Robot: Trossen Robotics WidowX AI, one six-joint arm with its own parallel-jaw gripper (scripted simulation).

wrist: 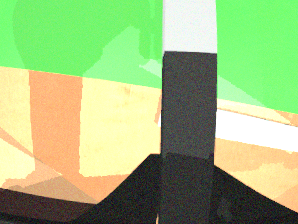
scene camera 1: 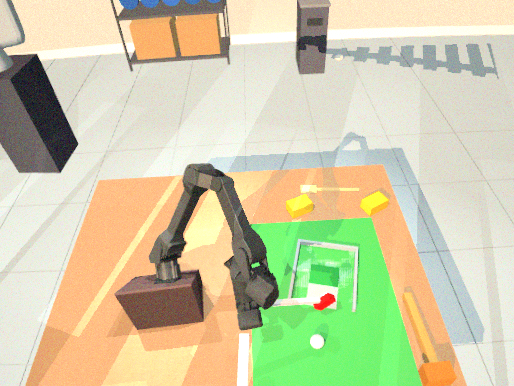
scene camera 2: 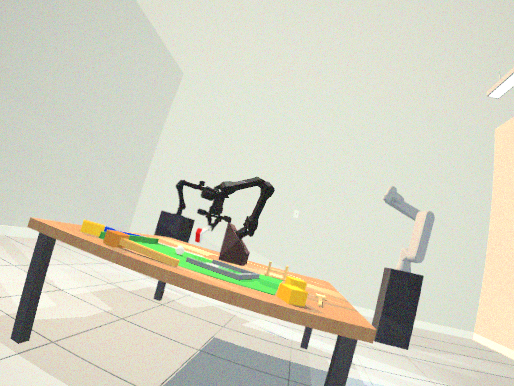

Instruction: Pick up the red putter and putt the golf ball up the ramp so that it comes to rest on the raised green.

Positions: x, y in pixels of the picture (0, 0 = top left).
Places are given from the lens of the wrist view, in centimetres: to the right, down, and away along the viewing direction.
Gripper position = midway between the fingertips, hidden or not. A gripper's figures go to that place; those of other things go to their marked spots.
my gripper (wrist: 173, 163): 1, 2, 10
green mat (wrist: 127, 48): -2, -6, 23
